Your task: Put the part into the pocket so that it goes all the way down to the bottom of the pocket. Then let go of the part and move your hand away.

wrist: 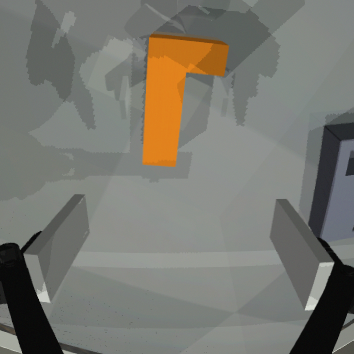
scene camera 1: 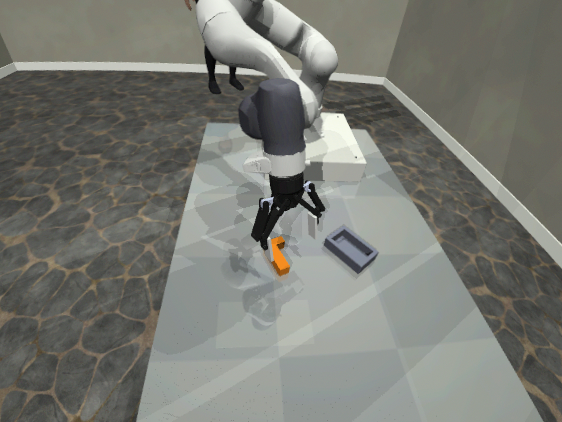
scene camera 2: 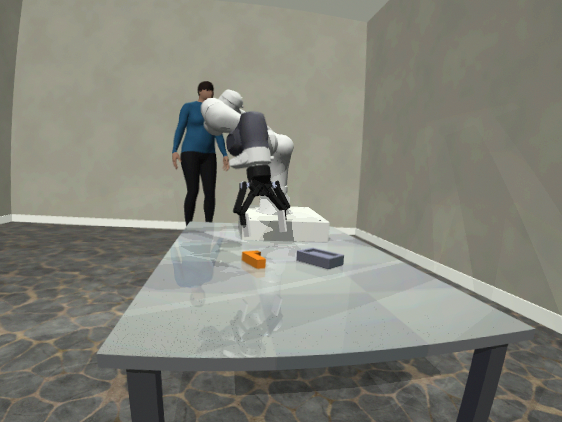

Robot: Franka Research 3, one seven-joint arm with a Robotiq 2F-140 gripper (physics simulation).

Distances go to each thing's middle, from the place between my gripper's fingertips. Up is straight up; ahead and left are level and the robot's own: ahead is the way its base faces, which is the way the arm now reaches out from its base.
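The grey block with L-shaped pocket [scene camera 1: 352, 250] is 90 mm behind my hand, 90 mm below it and 190 mm to the left of it. As for the orange L-shaped part [wrist: 169, 56], my hand is 40 mm past it and 40 mm to the left of it, 90 mm above it.
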